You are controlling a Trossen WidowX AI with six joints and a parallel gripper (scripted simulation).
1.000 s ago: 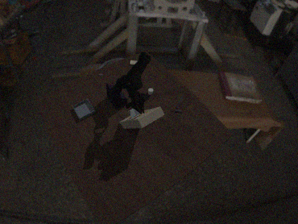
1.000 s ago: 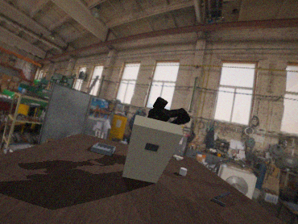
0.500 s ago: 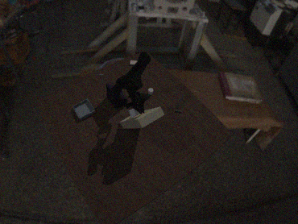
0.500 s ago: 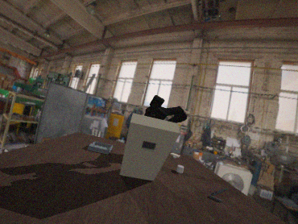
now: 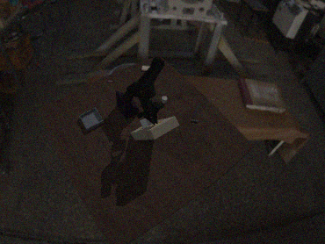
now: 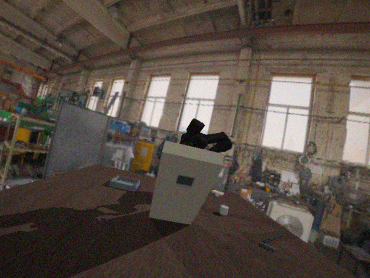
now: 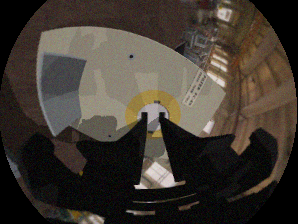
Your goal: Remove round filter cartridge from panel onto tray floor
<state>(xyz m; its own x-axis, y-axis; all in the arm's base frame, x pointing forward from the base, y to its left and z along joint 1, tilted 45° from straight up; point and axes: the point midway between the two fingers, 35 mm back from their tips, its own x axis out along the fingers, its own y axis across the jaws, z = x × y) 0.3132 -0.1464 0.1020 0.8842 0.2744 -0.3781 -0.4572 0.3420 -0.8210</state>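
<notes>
Right now my gripper tip is 1 cm short of the round cartridge and 1 cm above it. The rest, counted from my gripper tip: blue-grey tray: 45 cm behind, 24 cm to the right, 23 cm below; service panel: 8 cm below, 3 cm behind.
</notes>
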